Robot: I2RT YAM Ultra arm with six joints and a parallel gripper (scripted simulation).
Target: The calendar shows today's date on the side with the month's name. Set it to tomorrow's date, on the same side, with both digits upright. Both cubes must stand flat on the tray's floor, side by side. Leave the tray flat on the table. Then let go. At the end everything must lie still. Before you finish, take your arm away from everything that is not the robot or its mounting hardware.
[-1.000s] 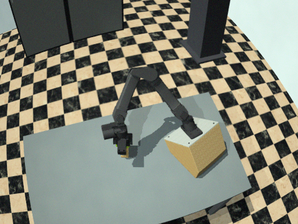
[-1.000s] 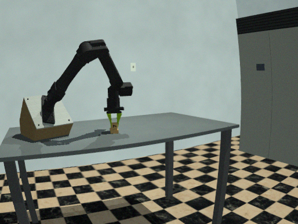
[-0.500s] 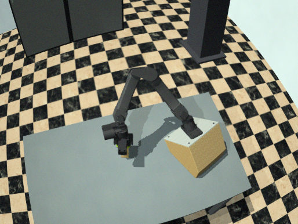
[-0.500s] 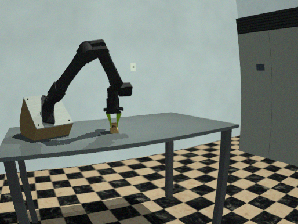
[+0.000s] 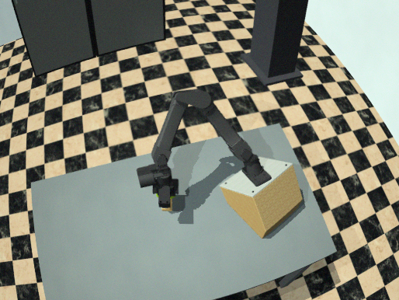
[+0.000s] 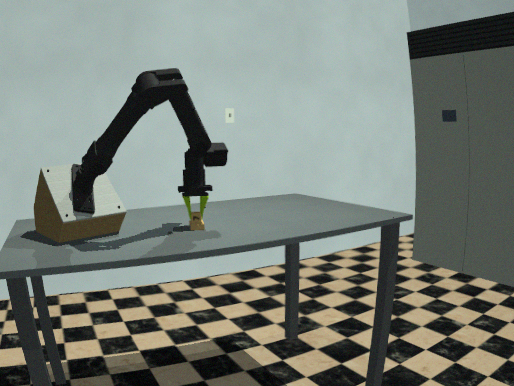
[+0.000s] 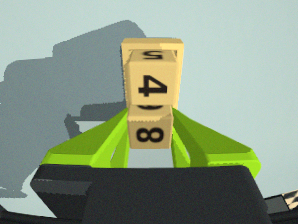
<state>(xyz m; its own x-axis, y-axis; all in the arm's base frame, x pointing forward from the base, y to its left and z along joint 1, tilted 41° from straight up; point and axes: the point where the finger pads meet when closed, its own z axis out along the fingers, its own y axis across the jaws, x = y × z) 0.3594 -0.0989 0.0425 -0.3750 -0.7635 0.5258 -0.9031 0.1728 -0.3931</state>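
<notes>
The tan tray is 3 cm below my hand, 1 cm to the left of it and 1 cm ahead of it.
</notes>
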